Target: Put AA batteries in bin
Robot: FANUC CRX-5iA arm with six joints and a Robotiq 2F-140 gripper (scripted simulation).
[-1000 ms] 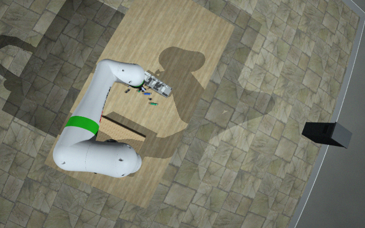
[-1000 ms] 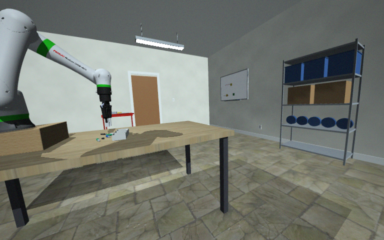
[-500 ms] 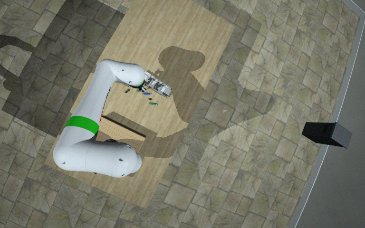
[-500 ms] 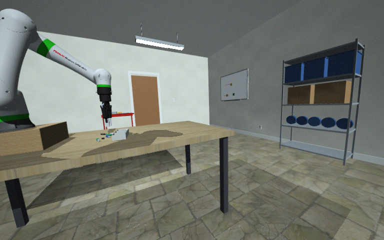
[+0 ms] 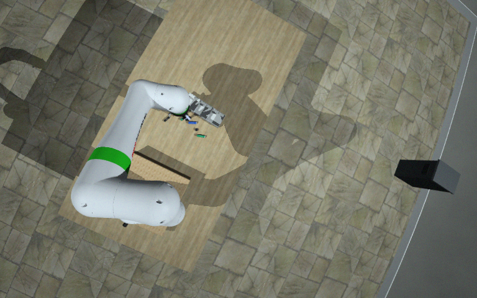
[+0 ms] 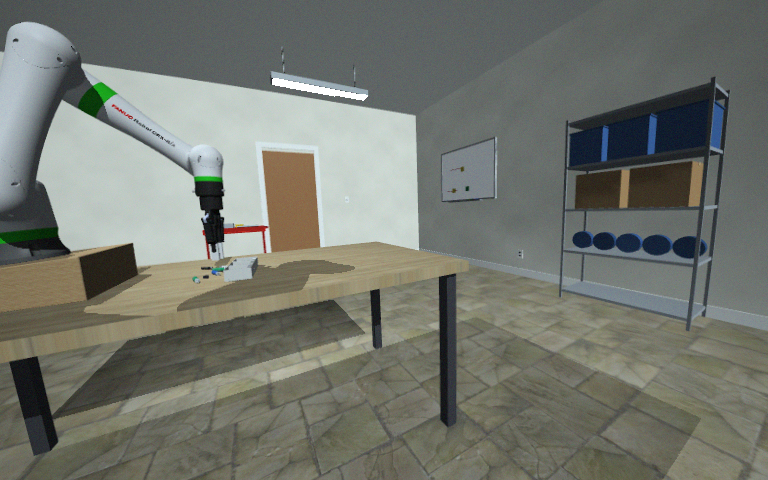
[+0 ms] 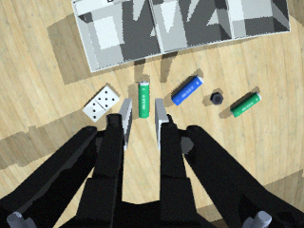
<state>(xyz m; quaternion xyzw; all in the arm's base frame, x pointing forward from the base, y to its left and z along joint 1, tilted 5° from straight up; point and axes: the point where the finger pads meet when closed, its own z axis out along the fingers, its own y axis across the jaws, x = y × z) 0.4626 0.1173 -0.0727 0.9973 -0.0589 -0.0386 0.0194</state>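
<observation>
The grey bin is 100 mm ahead of my hand, 70 mm to the right of it and 60 mm below it. From my hand the other things lie so: blue AA battery 70 mm below, 60 mm to the right, 10 mm ahead; white domino 80 mm below, 60 mm to the left; black cylinder 80 mm below, 70 mm to the left, 70 mm behind.
</observation>
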